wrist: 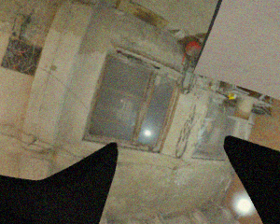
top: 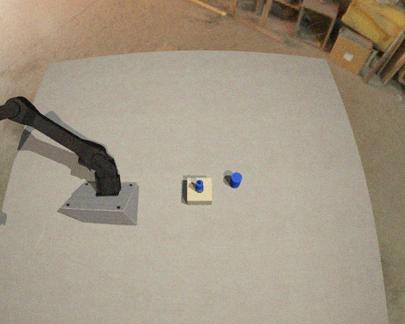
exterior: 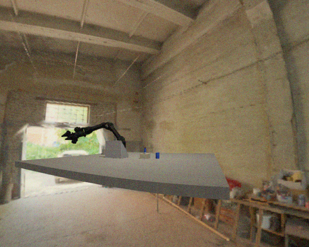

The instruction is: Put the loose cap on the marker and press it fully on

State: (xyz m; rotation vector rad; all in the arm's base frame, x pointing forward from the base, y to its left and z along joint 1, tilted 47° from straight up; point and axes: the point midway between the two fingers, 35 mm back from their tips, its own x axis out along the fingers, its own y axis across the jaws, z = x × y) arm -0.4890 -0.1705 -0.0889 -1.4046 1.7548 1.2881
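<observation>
Now: the blue cap 860 mm ahead of my gripper tip, 230 mm to the left of it and 150 mm below it. Also, from my gripper tip: holder block: 750 mm ahead, 210 mm to the left, 160 mm below.
</observation>
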